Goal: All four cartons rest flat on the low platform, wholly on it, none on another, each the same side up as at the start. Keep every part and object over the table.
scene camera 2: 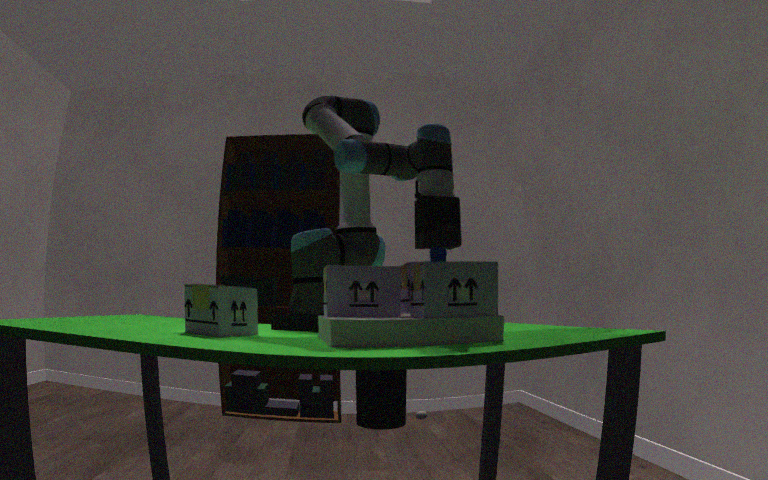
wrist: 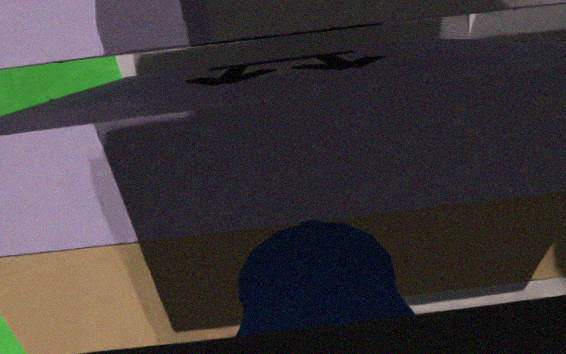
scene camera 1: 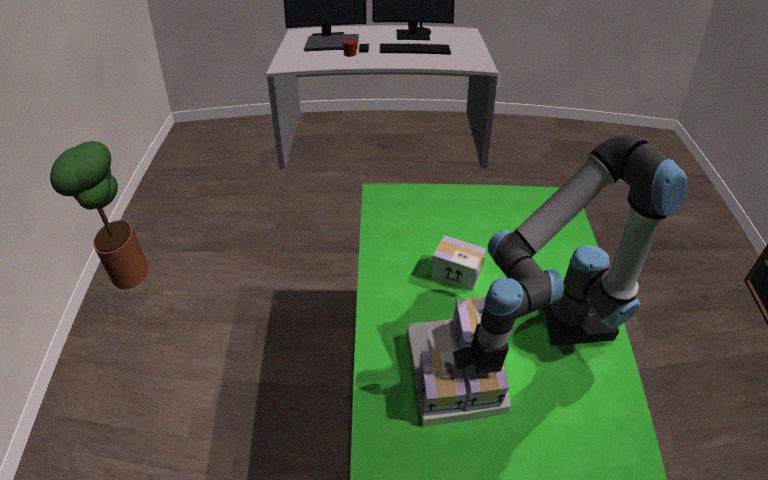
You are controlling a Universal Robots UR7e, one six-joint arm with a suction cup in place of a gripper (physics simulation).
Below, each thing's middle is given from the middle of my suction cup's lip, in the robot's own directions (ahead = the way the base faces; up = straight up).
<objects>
Right now my suction cup is 140 mm above the low platform (scene camera 2: 402,331), 80 mm to the left of it and 40 mm short of it.
</objects>
